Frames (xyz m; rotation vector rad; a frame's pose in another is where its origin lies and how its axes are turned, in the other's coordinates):
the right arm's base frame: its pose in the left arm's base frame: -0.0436 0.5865 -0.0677 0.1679 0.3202 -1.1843
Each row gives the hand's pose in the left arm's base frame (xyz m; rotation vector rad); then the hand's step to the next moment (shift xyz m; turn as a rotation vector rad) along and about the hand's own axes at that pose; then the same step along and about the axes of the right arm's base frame.
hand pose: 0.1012 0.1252 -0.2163 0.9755 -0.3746 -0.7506
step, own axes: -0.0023 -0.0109 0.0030 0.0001 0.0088 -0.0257
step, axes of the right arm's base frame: 0.0033 -0.0084 -0.0072 -0.0079 0.0247 -0.0082
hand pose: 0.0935 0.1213 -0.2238 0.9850 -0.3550 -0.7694
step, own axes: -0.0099 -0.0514 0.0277 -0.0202 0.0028 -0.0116
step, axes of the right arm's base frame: 0.0175 -0.0502 -0.0261 -0.0211 0.0030 -0.0098
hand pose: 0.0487 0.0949 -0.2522 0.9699 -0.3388 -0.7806
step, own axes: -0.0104 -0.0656 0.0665 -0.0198 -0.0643 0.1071
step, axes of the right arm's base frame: 0.0286 -0.0886 -0.0128 0.0260 -0.1234 0.0102
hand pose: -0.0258 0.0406 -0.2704 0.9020 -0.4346 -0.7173
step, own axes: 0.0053 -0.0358 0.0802 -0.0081 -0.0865 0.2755
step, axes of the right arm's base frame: 0.0303 -0.0791 0.0238 0.0630 -0.2642 0.0984
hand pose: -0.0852 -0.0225 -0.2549 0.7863 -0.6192 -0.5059
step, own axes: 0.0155 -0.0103 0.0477 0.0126 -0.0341 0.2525
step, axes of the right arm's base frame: 0.0191 -0.0370 0.0298 0.0386 -0.2171 0.1283
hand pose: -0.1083 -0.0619 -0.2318 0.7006 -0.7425 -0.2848
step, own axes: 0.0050 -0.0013 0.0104 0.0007 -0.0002 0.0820
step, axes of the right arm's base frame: 0.0037 -0.0068 0.0086 0.0014 -0.0694 0.0437
